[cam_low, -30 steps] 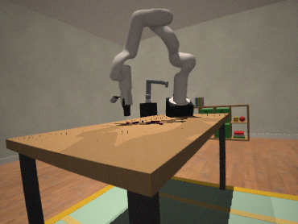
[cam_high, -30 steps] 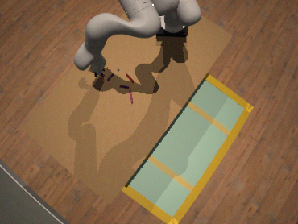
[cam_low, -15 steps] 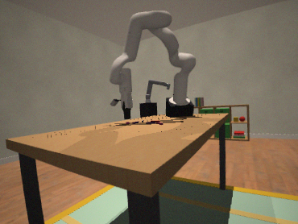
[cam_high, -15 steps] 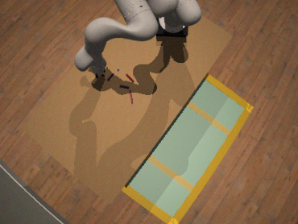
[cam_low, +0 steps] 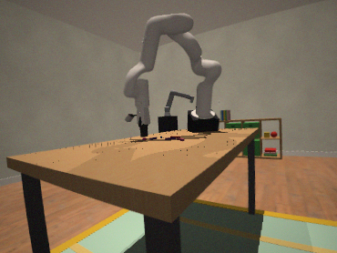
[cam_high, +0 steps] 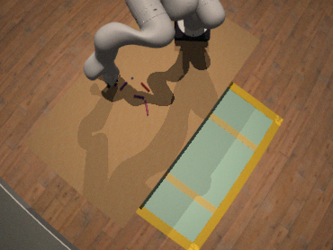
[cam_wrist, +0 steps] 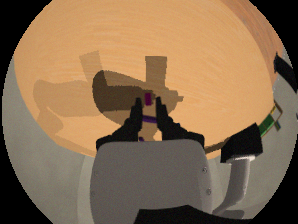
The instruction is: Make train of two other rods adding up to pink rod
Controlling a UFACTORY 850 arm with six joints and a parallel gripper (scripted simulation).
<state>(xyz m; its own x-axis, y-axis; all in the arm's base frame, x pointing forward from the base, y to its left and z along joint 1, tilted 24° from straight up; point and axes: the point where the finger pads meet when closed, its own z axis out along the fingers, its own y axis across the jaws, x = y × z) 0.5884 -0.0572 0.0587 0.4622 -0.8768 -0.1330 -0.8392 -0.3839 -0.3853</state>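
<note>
The magenta rod lies 30 mm below my hand. From my hand the other things lie so: red rod: 120 mm behind, 140 mm to the left, 30 mm below; then tiny blue rod: 100 mm behind, 40 mm to the left, 30 mm below; then pink rod: 50 mm behind, 240 mm to the left, 30 mm below.
</note>
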